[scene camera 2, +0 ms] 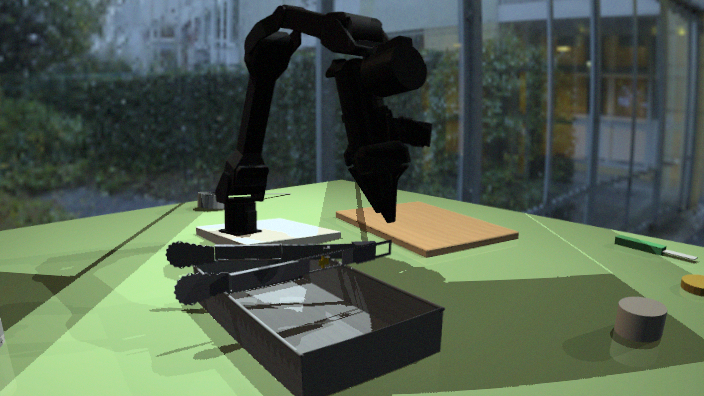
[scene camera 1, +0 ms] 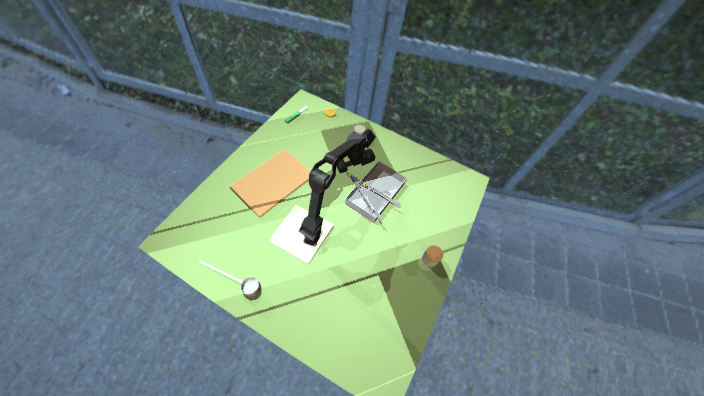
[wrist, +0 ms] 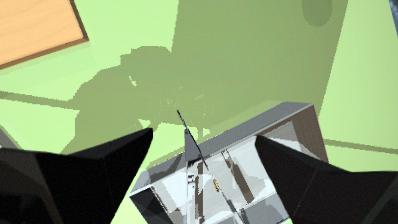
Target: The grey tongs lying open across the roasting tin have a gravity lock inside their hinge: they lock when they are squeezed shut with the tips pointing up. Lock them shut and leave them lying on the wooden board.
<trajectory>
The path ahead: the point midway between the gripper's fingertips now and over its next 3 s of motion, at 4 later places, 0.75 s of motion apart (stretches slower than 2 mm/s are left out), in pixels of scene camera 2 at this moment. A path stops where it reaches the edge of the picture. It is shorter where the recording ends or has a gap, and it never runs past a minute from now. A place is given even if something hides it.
My gripper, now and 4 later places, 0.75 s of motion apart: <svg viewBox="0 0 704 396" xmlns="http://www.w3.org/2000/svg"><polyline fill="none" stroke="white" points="385,217 300,217 301,239 302,266 301,286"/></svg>
</trajectory>
